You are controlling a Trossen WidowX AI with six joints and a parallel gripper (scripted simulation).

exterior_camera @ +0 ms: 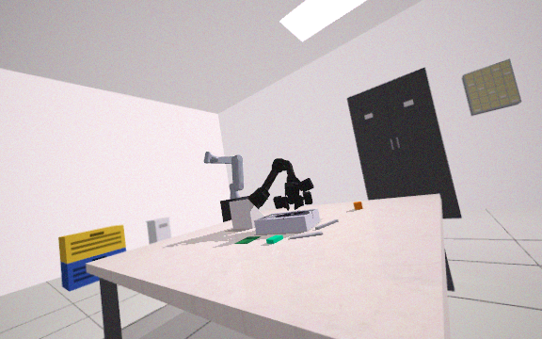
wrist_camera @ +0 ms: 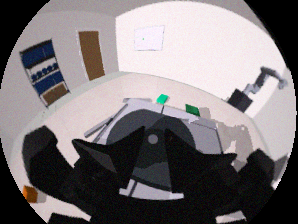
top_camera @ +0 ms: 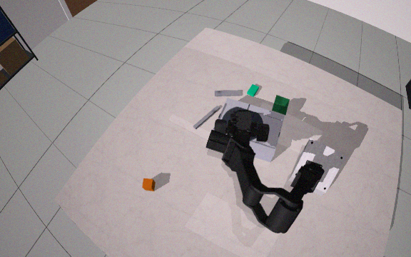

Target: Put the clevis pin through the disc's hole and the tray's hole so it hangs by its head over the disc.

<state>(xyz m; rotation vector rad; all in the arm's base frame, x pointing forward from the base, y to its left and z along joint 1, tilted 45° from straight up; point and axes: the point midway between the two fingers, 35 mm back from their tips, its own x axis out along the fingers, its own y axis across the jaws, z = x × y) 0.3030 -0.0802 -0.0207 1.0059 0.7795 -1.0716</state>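
The dark aluminium disc lies 2 cm below my gripper tip. The rest, counted from my gripper tip: steel tray 4 cm below, 3 cm behind; then steel clevis pin 5 cm below, 1 cm to the left; then orange cube 37 cm to the left, 21 cm ahead, 6 cm below.
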